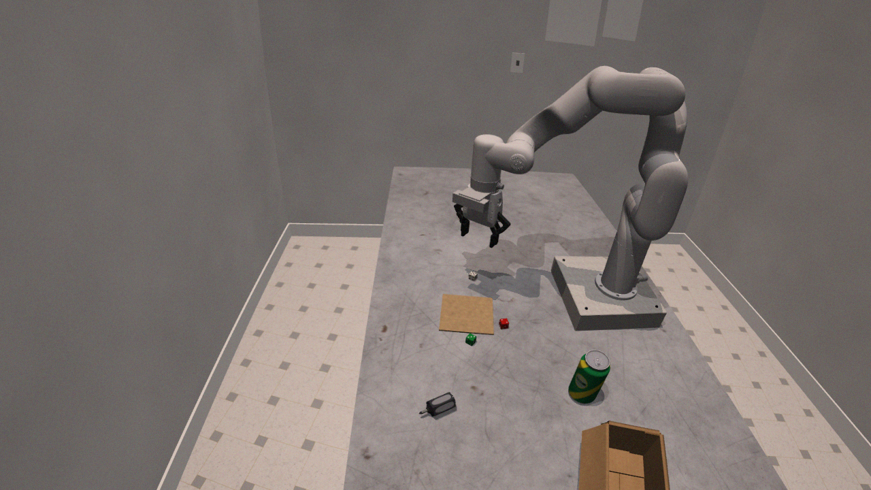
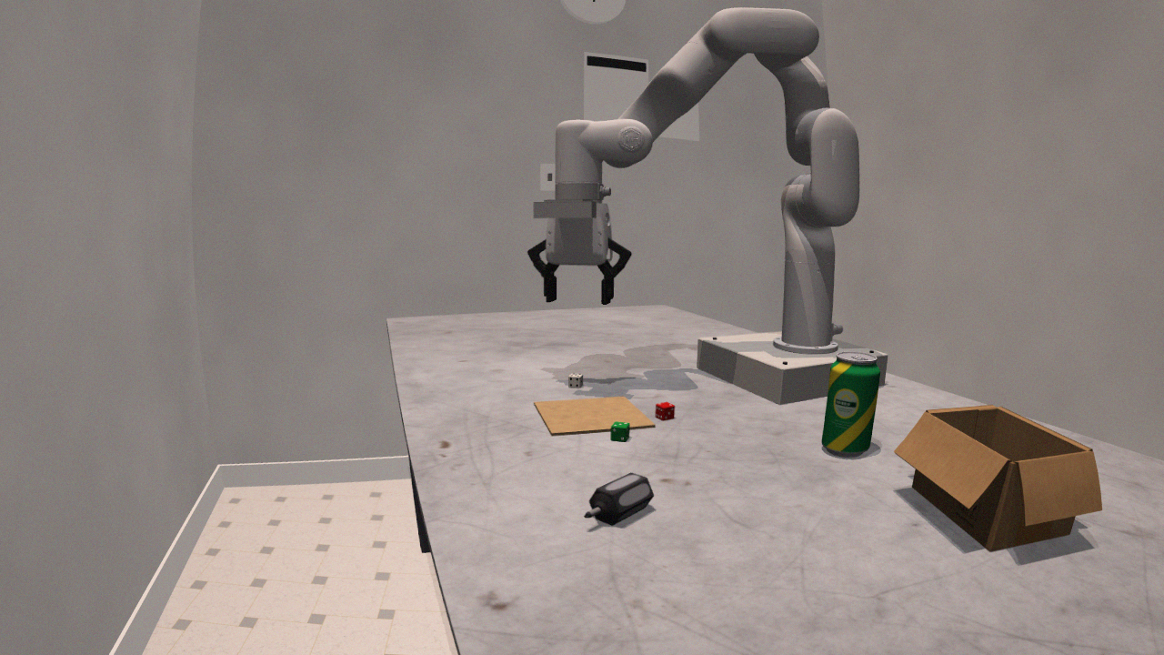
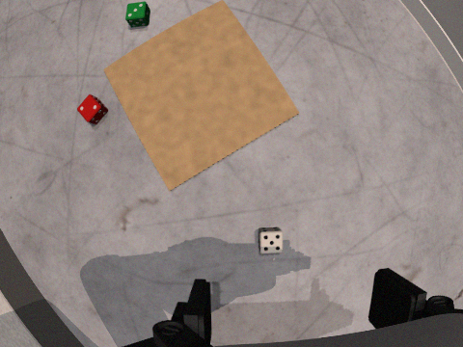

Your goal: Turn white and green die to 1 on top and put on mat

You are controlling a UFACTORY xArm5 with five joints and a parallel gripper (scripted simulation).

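Now: hand 140 mm above the white die. The rest, counted from my hand: tan mat 150 mm below, 140 mm to the left, 60 mm ahead; then green die 240 mm to the left, 140 mm below, 80 mm ahead; then red die 210 mm to the left, 140 mm below, 20 mm behind.
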